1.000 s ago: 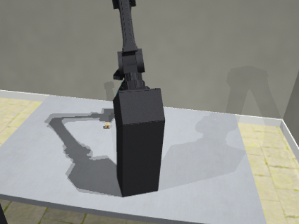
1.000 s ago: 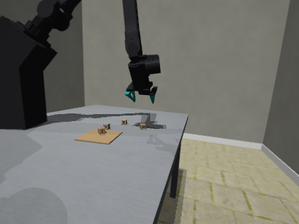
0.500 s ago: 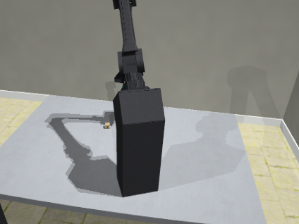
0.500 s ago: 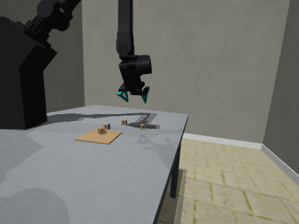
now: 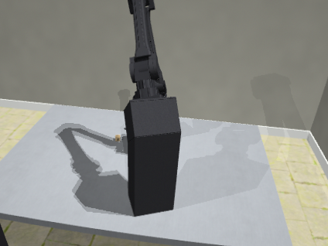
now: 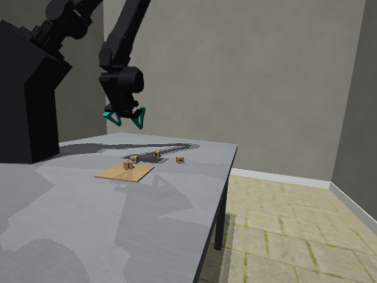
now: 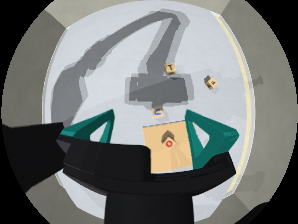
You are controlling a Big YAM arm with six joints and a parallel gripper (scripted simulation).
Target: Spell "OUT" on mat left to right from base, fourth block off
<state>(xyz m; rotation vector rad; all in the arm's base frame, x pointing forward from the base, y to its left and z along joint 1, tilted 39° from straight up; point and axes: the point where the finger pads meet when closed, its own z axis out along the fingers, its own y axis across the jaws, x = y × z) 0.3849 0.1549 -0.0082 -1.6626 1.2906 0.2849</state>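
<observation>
The tan mat lies 14 cm below my hand, 8 cm to the right of it and 7 cm ahead of it.
</observation>
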